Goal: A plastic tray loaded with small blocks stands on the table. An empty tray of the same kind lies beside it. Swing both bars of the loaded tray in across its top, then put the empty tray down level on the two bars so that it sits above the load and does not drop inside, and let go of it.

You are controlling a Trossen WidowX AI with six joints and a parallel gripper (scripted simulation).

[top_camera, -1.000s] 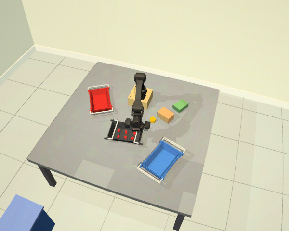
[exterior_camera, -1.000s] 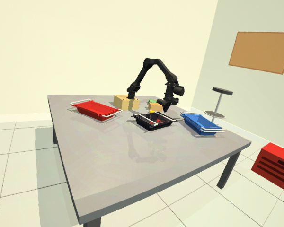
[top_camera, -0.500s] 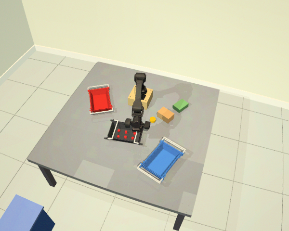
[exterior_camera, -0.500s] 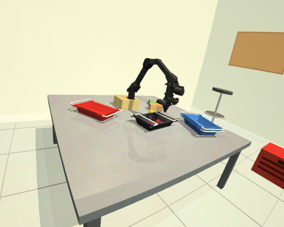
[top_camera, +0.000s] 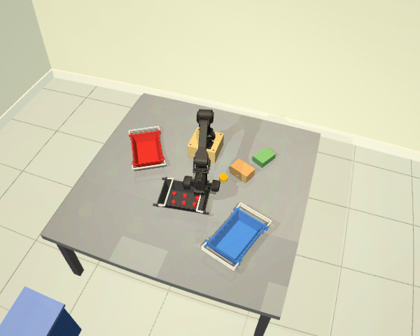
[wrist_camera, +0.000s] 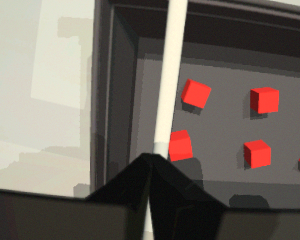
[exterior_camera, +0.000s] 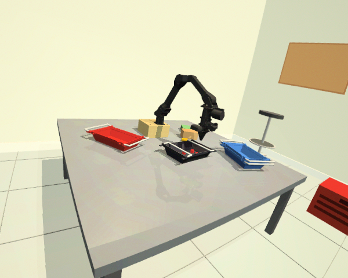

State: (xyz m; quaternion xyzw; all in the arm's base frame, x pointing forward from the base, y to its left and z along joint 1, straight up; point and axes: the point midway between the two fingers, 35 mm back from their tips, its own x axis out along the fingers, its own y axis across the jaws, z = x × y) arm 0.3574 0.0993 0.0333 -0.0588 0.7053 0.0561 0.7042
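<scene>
Right now the red tray is 45 cm to the right of my gripper tip, 24 cm behind it and 5 cm below it. The rest, counted from my gripper tip: orange block 29 cm behind, 15 cm to the left, 6 cm below; green block 45 cm behind, 24 cm to the left, 7 cm below; yellow disc 21 cm behind, 8 cm below, 5 cm to the left.
</scene>
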